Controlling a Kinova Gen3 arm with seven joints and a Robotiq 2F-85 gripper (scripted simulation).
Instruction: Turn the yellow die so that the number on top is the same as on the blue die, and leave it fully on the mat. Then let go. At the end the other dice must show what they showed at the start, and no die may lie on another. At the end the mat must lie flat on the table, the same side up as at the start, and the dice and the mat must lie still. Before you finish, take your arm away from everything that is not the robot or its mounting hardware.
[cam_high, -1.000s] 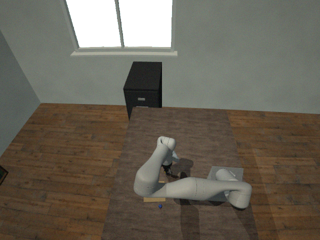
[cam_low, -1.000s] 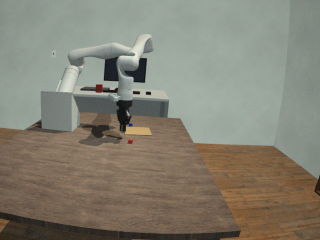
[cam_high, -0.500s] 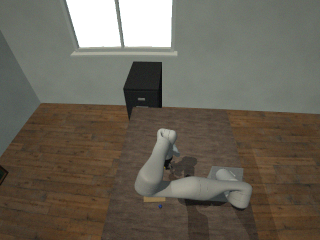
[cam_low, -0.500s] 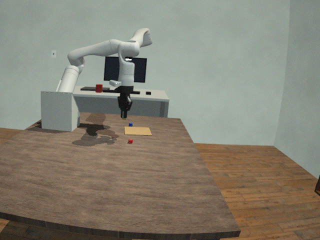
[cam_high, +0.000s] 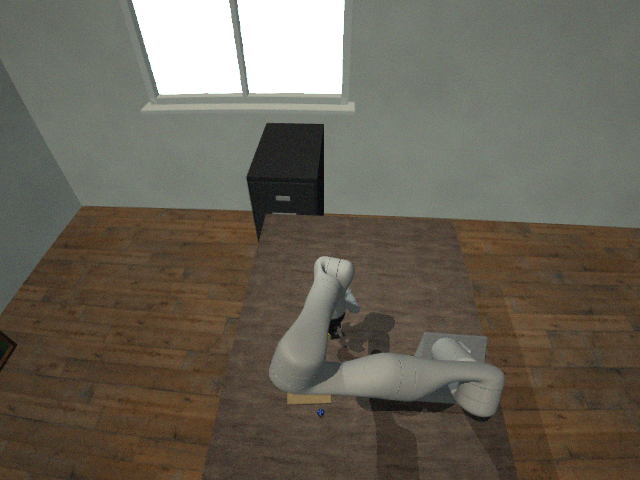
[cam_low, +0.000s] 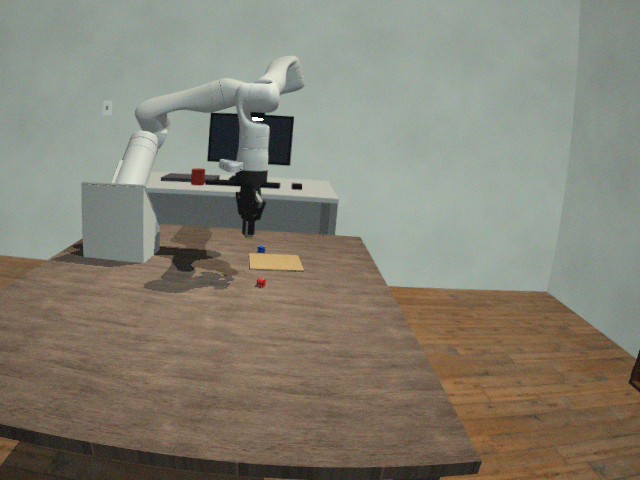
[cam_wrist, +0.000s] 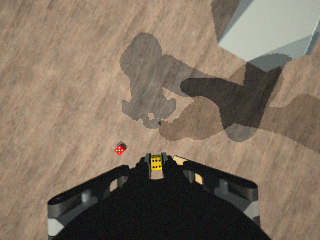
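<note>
My gripper is now 12 cm to the right of the tan mat, 12 cm above it and 7 cm short of it. Also, from my hand: red die: 11 cm below, 7 cm to the right, 4 cm ahead; blue die: 22 cm to the left, 11 cm below, 4 cm ahead; yellow die: 2 cm below.
</note>
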